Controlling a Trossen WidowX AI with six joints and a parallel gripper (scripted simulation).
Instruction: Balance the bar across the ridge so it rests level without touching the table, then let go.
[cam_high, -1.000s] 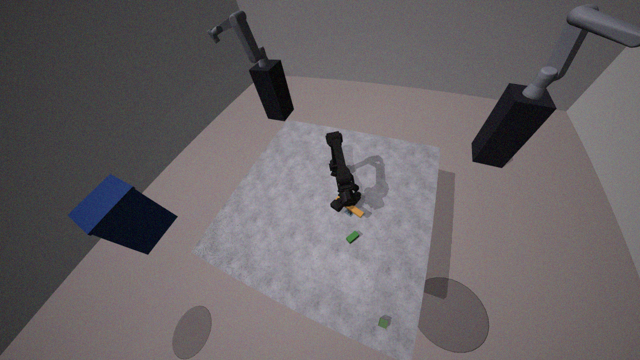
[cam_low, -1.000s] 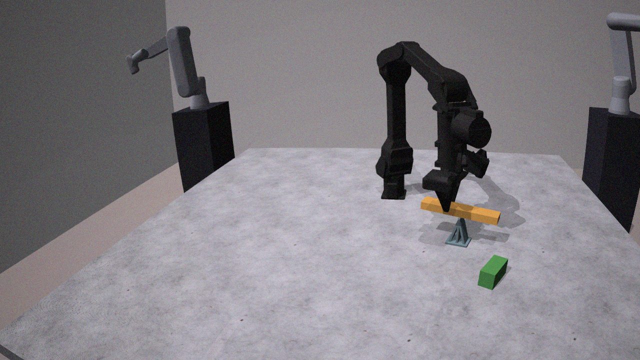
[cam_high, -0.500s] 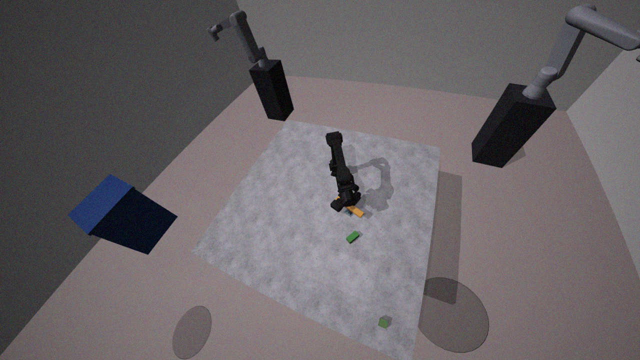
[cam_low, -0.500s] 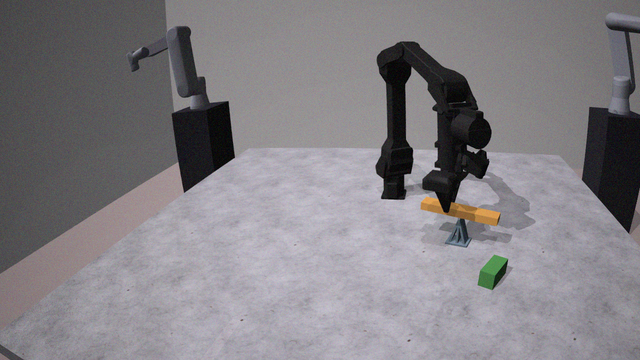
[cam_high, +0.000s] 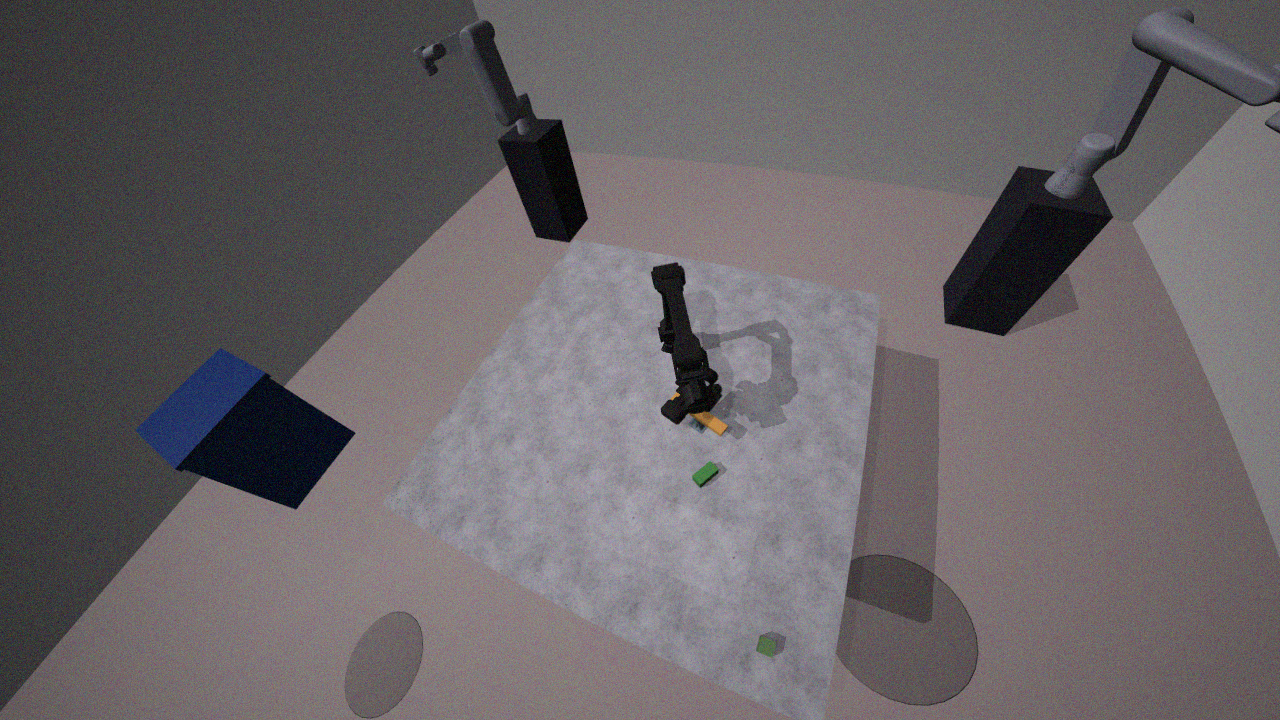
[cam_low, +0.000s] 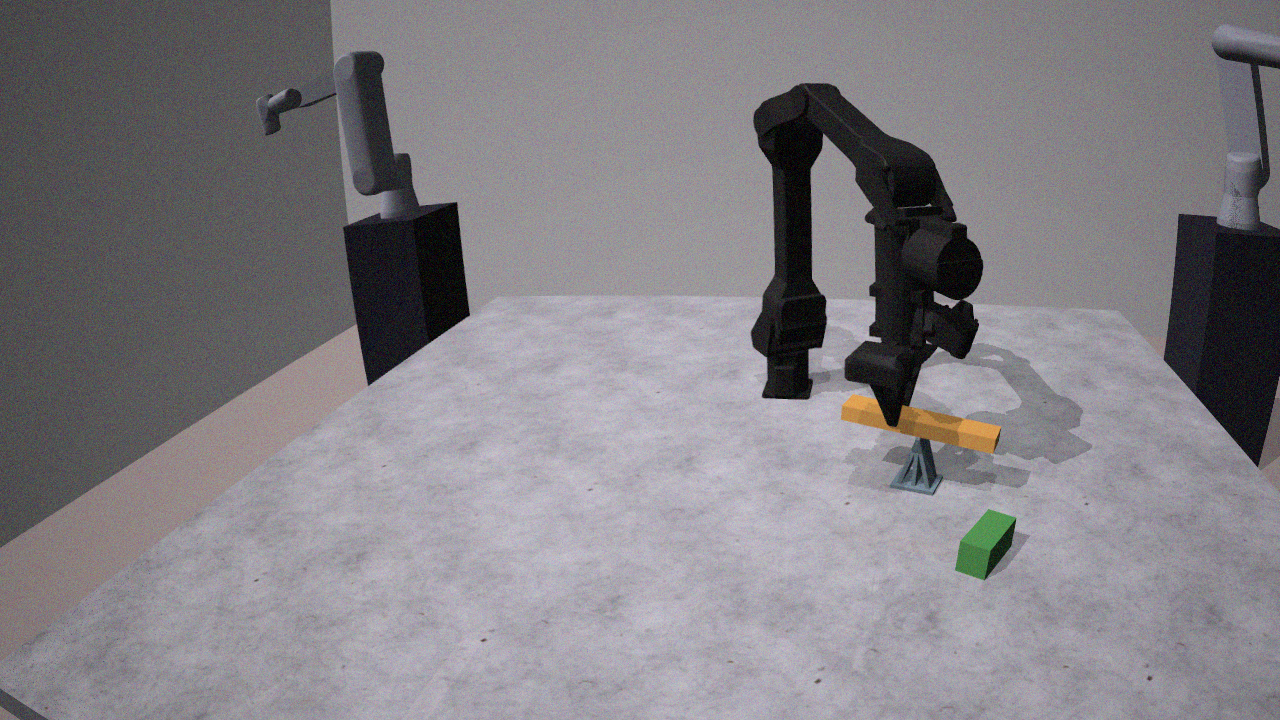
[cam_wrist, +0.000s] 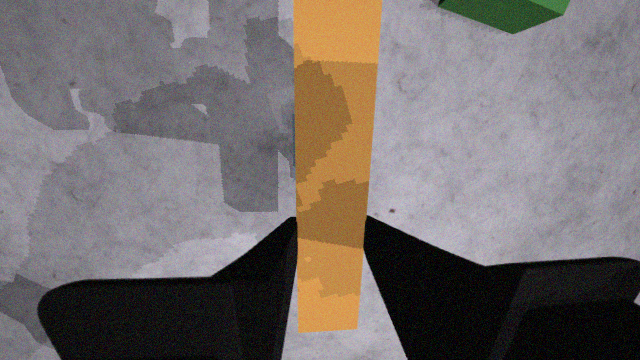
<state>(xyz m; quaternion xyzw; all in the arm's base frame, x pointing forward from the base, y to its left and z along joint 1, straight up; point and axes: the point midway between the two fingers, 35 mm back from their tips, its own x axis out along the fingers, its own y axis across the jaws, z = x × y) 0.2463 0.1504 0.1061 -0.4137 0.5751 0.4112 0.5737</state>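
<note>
My gripper tip is now 30 mm to the right of the orange bar and 10 mm short of it. Round my gripper tip: green block (160 mm ahead, 100 mm to the left, 60 mm below).
</note>
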